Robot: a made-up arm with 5 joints.
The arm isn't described. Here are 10 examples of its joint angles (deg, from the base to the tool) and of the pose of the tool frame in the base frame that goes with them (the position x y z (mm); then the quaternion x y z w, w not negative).
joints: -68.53 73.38 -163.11 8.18 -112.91
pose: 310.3 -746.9 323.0 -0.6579 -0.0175 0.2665 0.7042
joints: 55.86 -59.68 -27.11 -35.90 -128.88
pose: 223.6 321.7 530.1 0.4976 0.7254 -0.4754 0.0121
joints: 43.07 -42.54 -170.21 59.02 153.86
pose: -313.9 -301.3 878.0 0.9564 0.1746 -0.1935 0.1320
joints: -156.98 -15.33 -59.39 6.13 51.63
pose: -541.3 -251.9 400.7 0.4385 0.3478 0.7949 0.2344
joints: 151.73 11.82 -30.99 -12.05 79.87
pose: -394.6 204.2 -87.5 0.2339 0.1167 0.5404 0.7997
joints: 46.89 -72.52 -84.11 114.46 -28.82
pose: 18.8 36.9 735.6 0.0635 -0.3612 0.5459 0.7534
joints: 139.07 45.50 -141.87 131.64 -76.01
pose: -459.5 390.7 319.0 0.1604 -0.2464 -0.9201 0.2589
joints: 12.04 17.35 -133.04 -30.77 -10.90
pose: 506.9 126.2 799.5 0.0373 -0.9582 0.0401 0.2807
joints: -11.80 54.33 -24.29 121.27 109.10
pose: -67.2 23.0 -106.3 -0.7489 0.6183 -0.2108 0.1116
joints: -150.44 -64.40 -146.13 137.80 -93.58
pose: 328.0 169.6 716.1 -0.5200 0.2989 -0.4007 0.6926
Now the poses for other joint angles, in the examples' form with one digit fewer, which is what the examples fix.
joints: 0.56 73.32 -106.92 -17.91 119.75
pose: 690 12 -160 0.376 -0.199 -0.794 0.434
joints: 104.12 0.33 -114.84 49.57 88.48
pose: -141 560 699 0.525 0.071 0.087 0.844
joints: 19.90 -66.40 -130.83 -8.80 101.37
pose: -481 -169 838 -0.866 0.451 -0.145 0.160
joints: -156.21 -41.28 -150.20 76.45 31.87
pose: 204 65 950 0.735 0.412 0.535 0.063
